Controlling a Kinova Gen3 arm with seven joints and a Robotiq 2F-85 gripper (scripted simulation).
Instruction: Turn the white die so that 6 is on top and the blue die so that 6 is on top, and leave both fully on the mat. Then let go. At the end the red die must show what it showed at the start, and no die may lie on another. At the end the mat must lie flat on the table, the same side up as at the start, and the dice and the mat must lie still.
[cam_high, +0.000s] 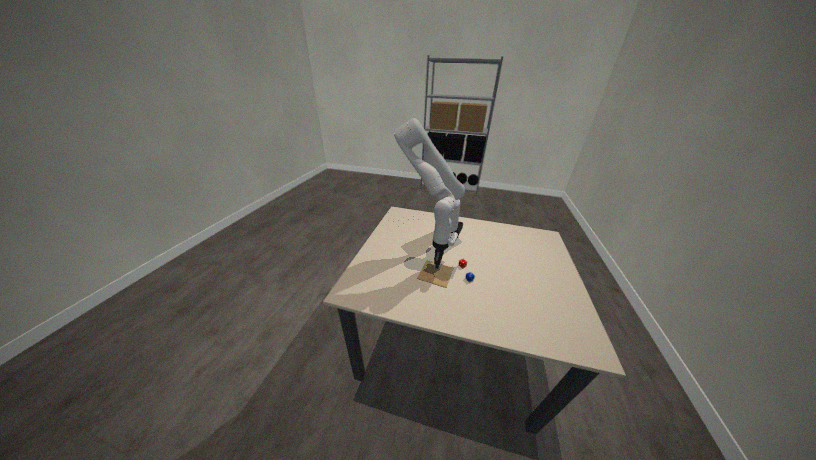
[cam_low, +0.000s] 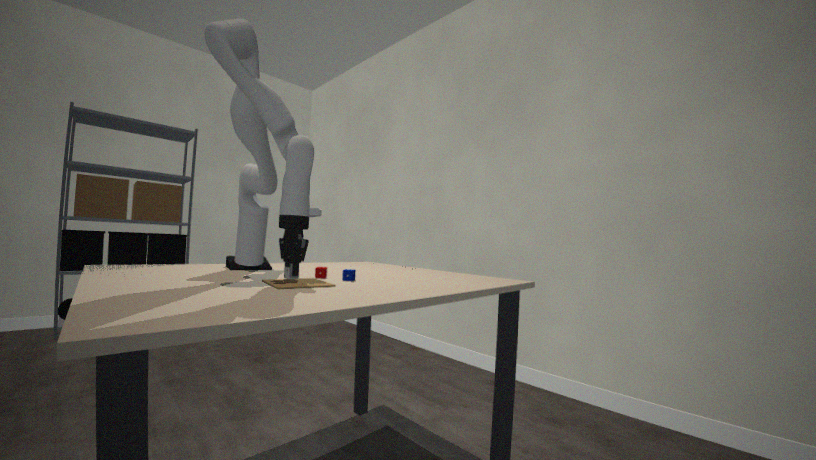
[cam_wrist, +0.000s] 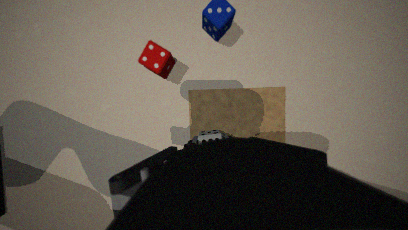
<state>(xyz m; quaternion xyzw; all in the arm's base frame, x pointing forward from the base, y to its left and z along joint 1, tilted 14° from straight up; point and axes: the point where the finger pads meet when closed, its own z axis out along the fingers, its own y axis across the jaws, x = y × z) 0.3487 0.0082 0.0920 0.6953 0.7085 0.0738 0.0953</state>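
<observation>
Now: hand 1 cm above the white die. Round my hand: tan mat (4 cm ahead, 3 cm below); then blue die (3 cm ahead, 16 cm to the left, 1 cm below); then red die (6 cm behind, 11 cm to the left, 1 cm below).
</observation>
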